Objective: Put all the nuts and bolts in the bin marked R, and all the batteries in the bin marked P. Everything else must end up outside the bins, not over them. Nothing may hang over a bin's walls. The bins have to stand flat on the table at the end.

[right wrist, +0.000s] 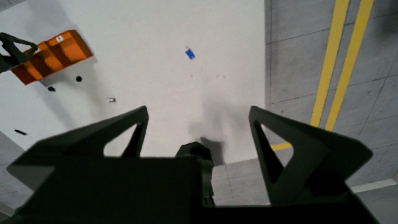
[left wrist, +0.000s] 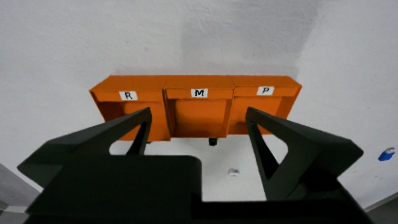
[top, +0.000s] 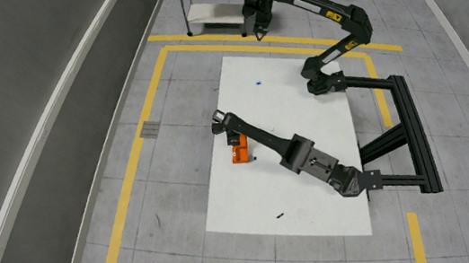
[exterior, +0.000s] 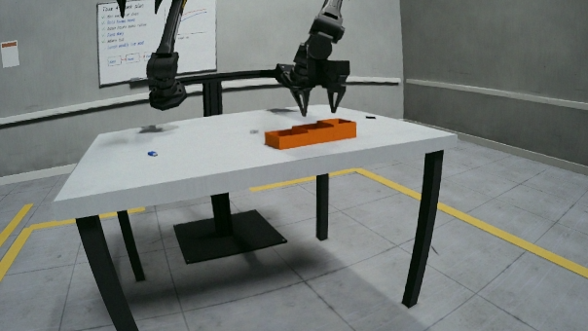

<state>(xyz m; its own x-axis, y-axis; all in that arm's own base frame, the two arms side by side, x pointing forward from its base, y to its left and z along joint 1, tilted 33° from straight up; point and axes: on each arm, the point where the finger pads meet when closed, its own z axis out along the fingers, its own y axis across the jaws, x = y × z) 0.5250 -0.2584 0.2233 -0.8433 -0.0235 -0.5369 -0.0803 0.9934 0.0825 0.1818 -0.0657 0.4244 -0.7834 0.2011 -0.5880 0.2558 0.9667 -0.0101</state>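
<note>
The black elongated item lies 210 mm behind my left hand, 430 mm to the left of it and 80 mm below it. Also, from my left hand: pale part: 240 mm behind, 80 mm to the right, 70 mm below; then blue item: 190 mm behind, 420 mm to the right, 80 mm below; then orange bin: 30 mm behind, 60 mm below.
</note>
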